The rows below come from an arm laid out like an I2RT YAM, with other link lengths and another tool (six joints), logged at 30 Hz.
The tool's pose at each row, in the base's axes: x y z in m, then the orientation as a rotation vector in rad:
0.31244, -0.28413, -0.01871, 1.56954, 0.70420, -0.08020
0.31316, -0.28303, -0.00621, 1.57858, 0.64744, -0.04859
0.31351, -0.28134, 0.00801, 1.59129, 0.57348, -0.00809
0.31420, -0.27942, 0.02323, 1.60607, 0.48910, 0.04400
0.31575, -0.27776, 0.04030, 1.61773, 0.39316, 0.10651
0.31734, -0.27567, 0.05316, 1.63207, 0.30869, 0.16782
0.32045, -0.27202, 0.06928, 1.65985, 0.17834, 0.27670
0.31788, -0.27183, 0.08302, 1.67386, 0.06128, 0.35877
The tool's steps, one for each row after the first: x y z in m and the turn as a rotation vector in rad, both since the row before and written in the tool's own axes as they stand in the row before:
-0.00466, 0.01138, -0.00261, -0.00759, -0.01573, 0.05562
-0.00485, 0.01305, -0.00336, -0.00740, -0.02026, 0.07259
-0.00392, 0.01445, -0.00340, -0.00742, -0.01873, 0.08668
-0.00251, 0.01679, -0.00291, -0.01117, -0.01891, 0.09988
0.00000, 0.01285, -0.00270, -0.00401, -0.01178, 0.09273
0.00282, 0.01610, -0.00398, 0.00373, -0.00777, 0.15270
-0.00137, 0.01374, -0.00216, -0.00169, -0.01590, 0.12630

